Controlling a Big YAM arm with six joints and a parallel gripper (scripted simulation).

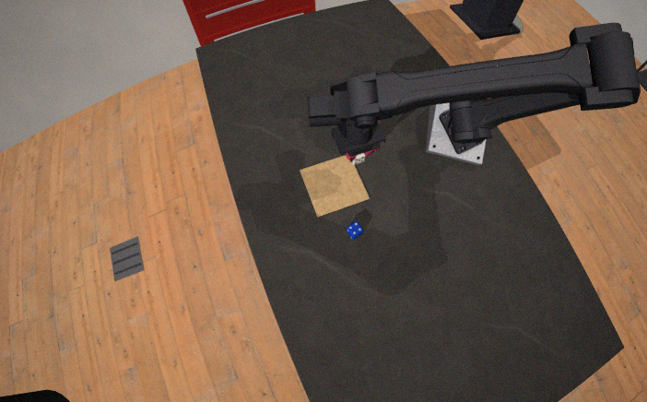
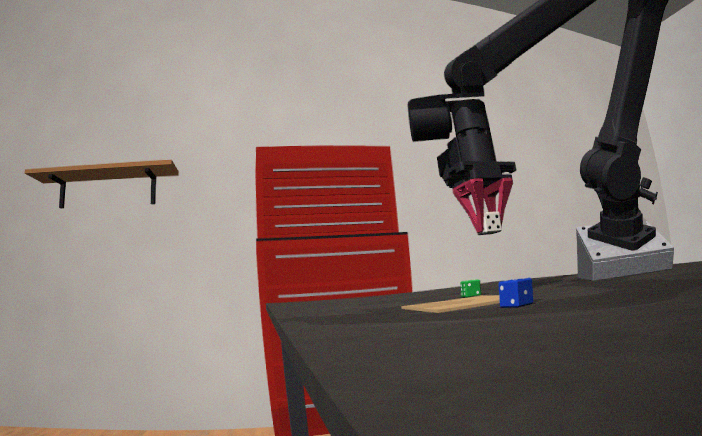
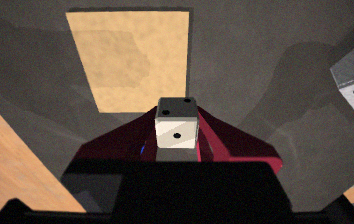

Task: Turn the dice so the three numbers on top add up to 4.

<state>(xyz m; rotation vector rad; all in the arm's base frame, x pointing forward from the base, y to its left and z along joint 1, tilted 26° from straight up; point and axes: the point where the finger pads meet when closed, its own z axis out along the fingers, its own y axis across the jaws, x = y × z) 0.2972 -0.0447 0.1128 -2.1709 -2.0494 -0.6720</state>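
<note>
Now: hand 60 mm short of the tan mat and 110 mm above it. The rest, counted from my hand: blue die 60 mm ahead, 140 mm to the left, 90 mm below; white die right at my hand; green die 30 mm behind, 140 mm to the right, 90 mm below.
</note>
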